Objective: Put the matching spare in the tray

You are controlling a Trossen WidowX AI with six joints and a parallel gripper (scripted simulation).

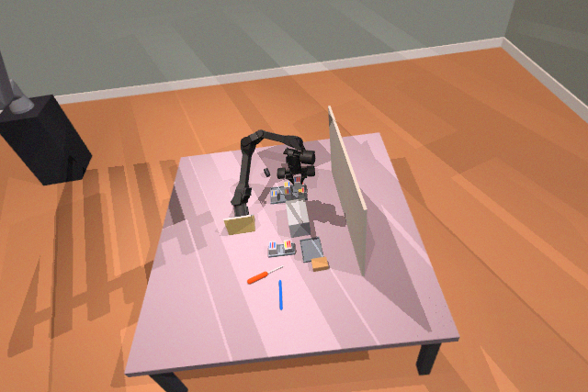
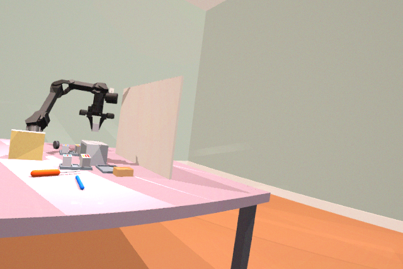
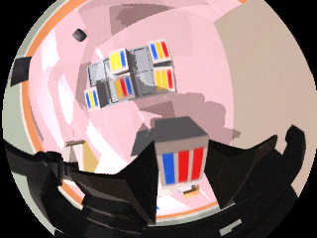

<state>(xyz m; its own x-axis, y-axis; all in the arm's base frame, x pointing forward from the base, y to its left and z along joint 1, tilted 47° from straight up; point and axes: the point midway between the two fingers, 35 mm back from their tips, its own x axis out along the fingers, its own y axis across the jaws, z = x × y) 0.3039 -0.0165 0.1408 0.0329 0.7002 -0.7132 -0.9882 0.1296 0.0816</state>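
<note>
Now: the grey tray 300 mm to the right of my gripper tip, 150 mm below it and 10 mm ahead of it. The rest, counted from my gripper tip: beige board 220 mm ahead, 130 mm to the right, 70 mm above; then grey mounted unit 120 mm to the right, 110 mm below, 30 mm behind; then grey spare 20 mm above.
</note>
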